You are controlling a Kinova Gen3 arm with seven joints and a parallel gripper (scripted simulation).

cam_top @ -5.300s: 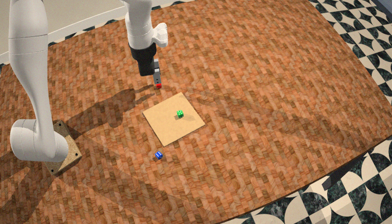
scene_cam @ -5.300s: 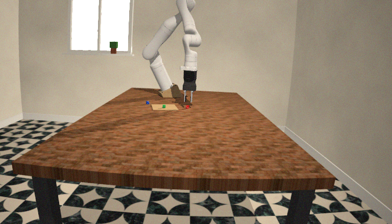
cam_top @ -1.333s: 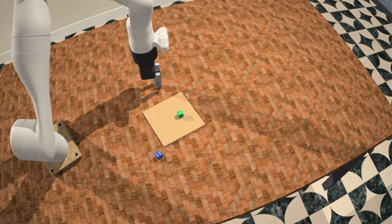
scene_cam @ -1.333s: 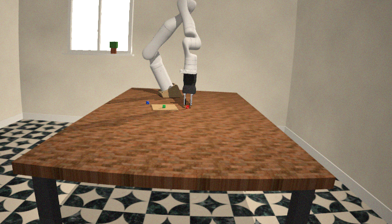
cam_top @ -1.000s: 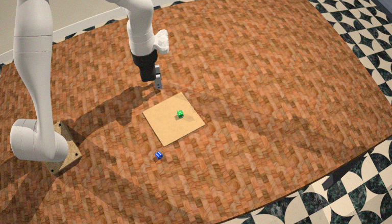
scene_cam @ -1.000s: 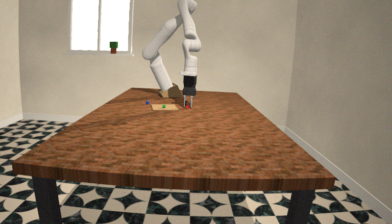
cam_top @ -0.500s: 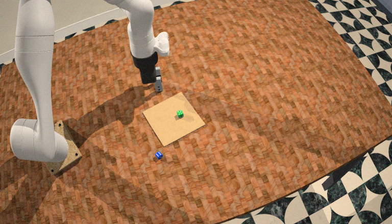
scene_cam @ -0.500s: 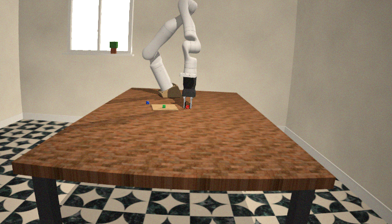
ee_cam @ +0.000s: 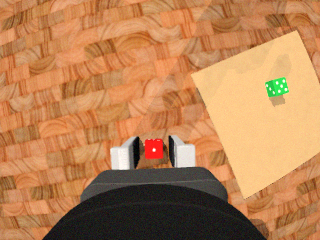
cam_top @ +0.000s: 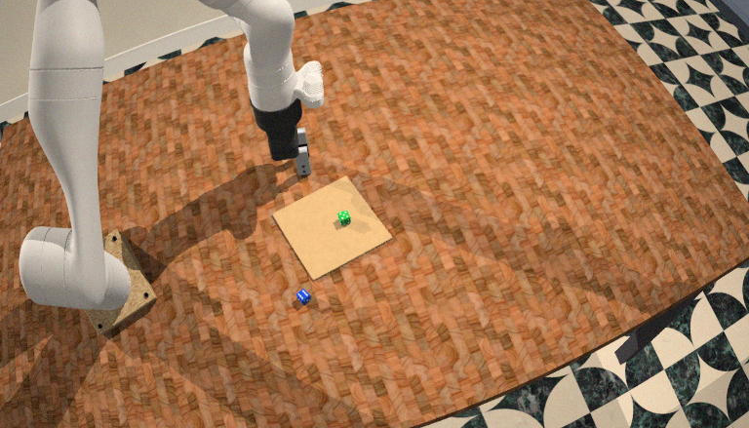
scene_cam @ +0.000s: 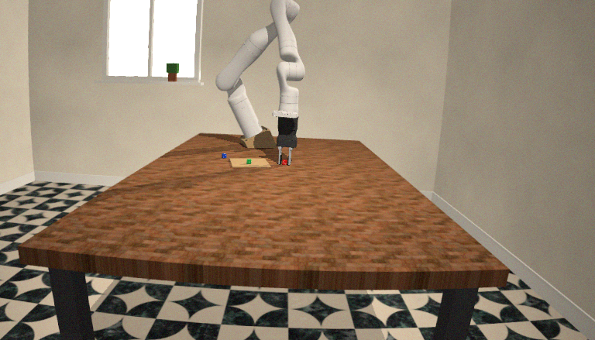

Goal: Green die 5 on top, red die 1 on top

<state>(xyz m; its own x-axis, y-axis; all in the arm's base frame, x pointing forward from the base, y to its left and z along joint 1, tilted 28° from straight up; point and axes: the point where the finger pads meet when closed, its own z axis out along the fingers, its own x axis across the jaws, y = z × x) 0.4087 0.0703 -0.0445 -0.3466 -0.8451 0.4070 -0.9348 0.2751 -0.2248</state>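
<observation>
The red die is 1 cm below my hand. Also, from my hand: tan mat (2 cm behind, 13 cm to the right, 2 cm below); green die (1 cm ahead, 14 cm to the right, 1 cm below); blue die (11 cm behind, 23 cm to the right, 1 cm below).
</observation>
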